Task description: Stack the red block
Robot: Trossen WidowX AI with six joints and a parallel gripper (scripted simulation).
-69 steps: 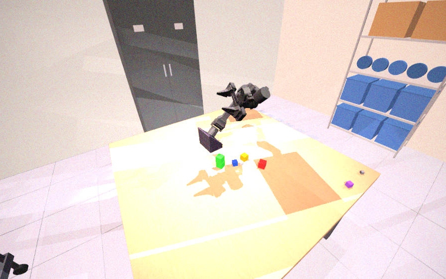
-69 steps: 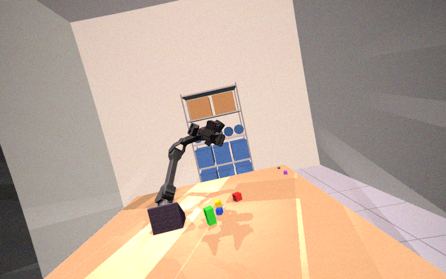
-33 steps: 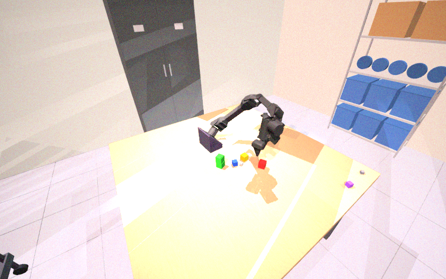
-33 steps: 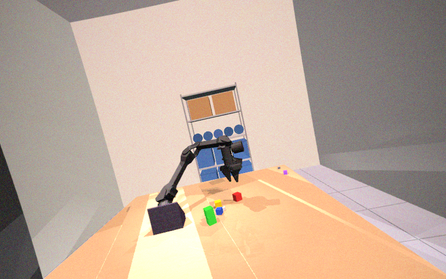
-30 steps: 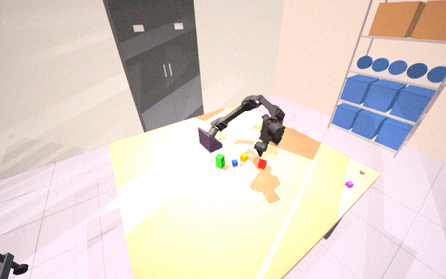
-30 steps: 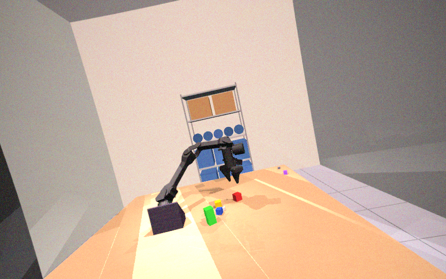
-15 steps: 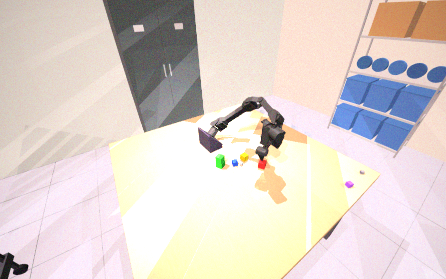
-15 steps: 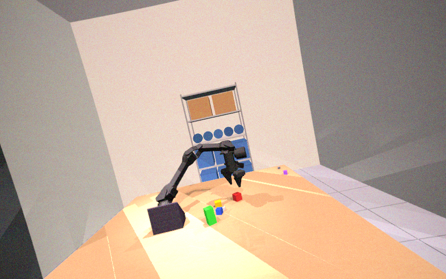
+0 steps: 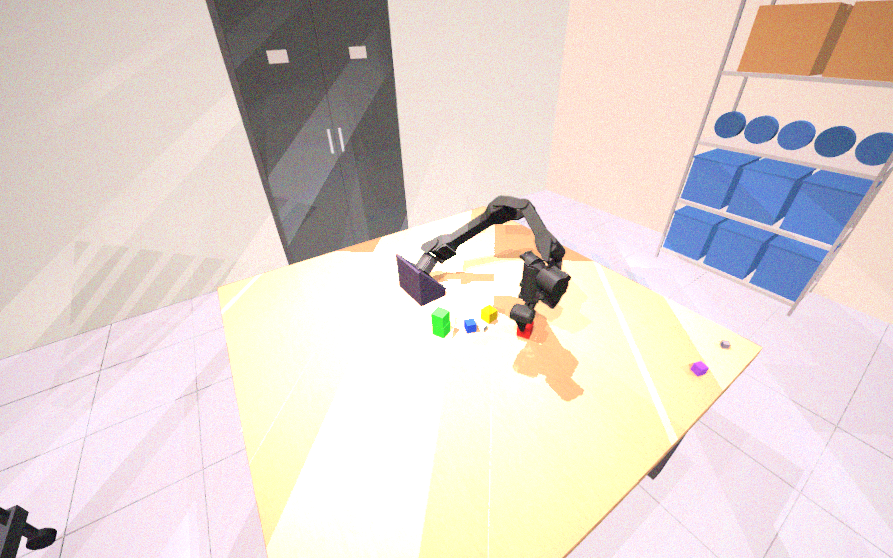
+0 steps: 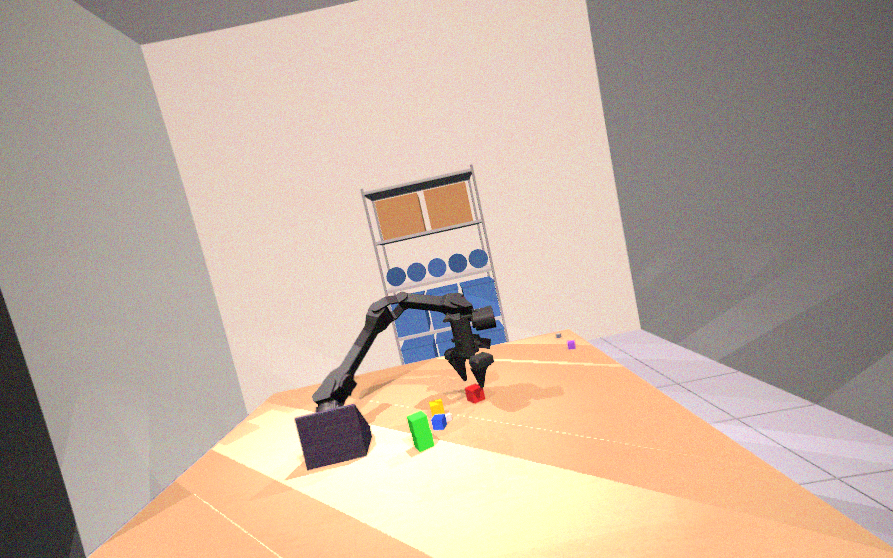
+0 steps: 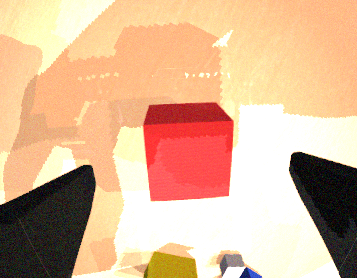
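The red block lies 3 cm below my gripper tip. Also, from my gripper tip: yellow block: 11 cm behind, 6 cm to the right, 3 cm below; then blue block: 14 cm to the right, 10 cm behind, 3 cm below; then purple block: 35 cm ahead, 32 cm to the left, 4 cm below.
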